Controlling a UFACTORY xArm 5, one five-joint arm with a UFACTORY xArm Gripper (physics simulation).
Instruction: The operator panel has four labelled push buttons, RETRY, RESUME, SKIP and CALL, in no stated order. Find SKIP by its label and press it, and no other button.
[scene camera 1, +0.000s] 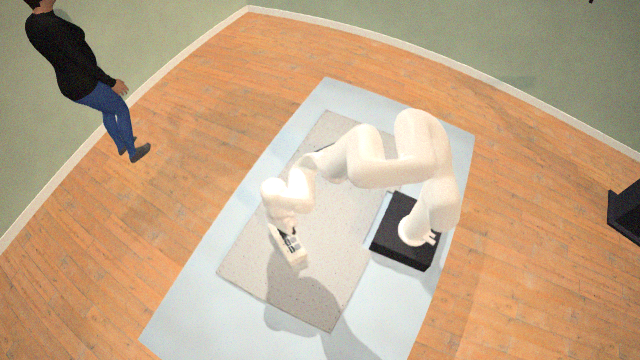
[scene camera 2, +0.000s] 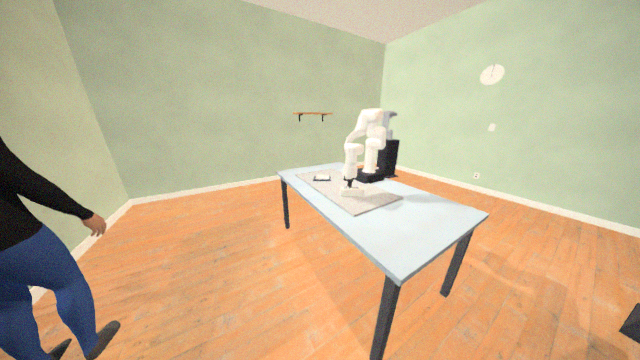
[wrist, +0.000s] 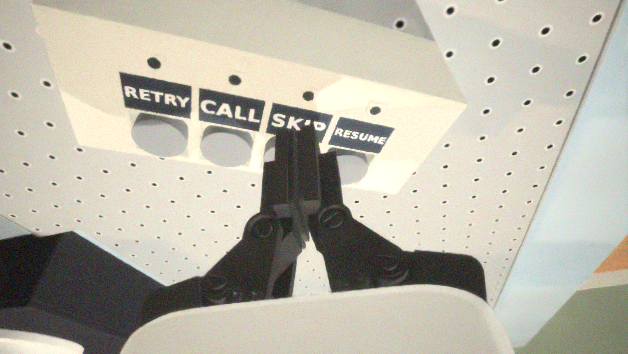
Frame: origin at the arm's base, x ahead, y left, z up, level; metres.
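Where they show: gripper, between the fingertips: (scene camera 1: 284, 233) (scene camera 2: 349, 186) (wrist: 302, 150); arm's base, origin of its link: (scene camera 1: 413, 230) (scene camera 2: 368, 171) (wrist: 26, 341).
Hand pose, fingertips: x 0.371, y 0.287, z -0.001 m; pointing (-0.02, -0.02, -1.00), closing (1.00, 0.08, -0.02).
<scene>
Each offset is from my fingertips to the top centre of the thing. "*": to the spot under its first point. Level surfaces: height alone.
The cream operator panel @(0.017 m back, 0.008 m left, 0.008 m down) (scene camera 1: 298, 259) (scene camera 2: 352, 192) (wrist: 75, 90) lies under the gripper. In the wrist view its labels read, left to right, RETRY, CALL, SKIP and RESUME. The grey RETRY button @(0.065 m back, 0.007 m left, 0.008 m down) (wrist: 159, 135), CALL button @(0.037 m back, 0.004 m right, 0.008 m down) (wrist: 226, 146) and RESUME button @(0.019 m ahead, 0.026 m right, 0.008 m down) (wrist: 354, 169) stand below their labels. The SKIP label @(* 0.007 m back, 0.010 m left, 0.010 m down) (wrist: 284, 119) is partly covered by the fingertips, and the SKIP button @(0.009 m back, 0.015 m right, 0.008 m down) (wrist: 269, 151) is mostly hidden behind them. My gripper (wrist: 302, 150) (scene camera 2: 349, 186) is shut and empty, its tips over the SKIP column. Whether they touch the button cannot be told.
The panel stands on a perforated grey board @(0.063 m down) (scene camera 1: 345, 225) (scene camera 2: 372, 202) (wrist: 475, 200) on the pale blue table @(0.076 m down) (scene camera 1: 190, 300) (scene camera 2: 415, 235). A small dark-edged object @(0.069 m ahead, 0.402 m right, 0.037 m down) (scene camera 2: 322, 177) lies farther along the board. The black arm base (scene camera 1: 395, 252) is beside it. A person (scene camera 1: 62, 55) (scene camera 2: 30, 200) stands off the table.
</scene>
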